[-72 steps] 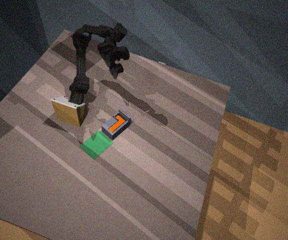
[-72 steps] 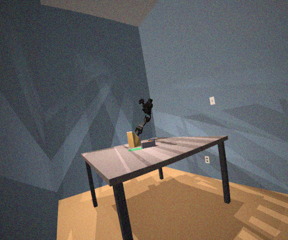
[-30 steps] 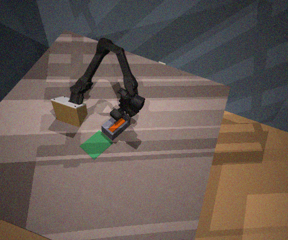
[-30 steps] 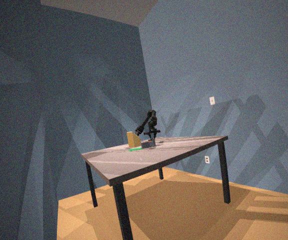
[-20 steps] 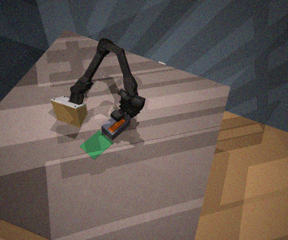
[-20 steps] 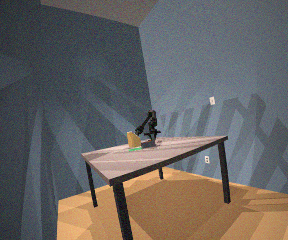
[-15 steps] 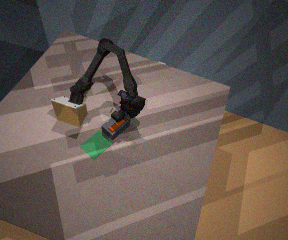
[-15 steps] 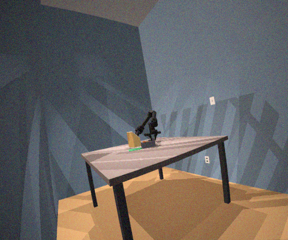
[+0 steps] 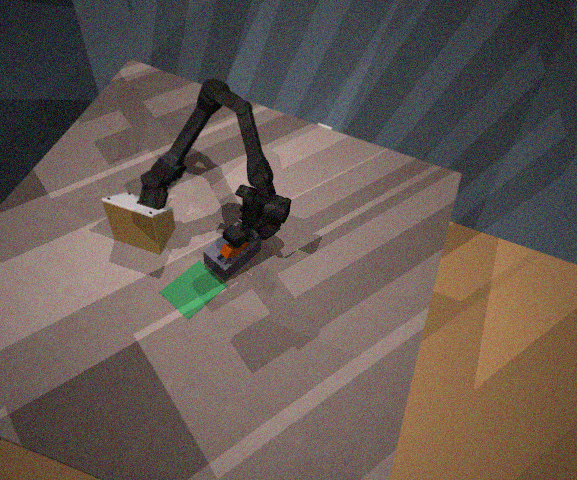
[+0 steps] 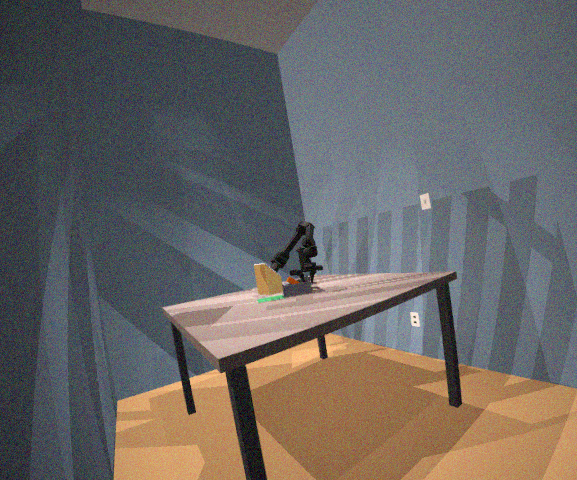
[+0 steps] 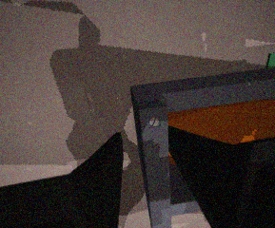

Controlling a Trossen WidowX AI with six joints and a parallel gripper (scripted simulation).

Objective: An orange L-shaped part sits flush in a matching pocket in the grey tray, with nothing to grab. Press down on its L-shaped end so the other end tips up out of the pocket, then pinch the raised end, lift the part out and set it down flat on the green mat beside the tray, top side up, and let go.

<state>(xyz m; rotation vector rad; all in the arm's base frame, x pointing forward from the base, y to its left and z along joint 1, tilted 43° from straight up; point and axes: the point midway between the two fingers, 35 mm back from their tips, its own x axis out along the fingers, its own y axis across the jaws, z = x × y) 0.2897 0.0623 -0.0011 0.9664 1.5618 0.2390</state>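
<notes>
My gripper tip is 30 mm past the orange L-shaped part, 50 mm to the left of it and 10 mm below it. The rest, counted from my gripper tip: green mat: 110 mm behind, 200 mm to the right, 50 mm below.
</notes>
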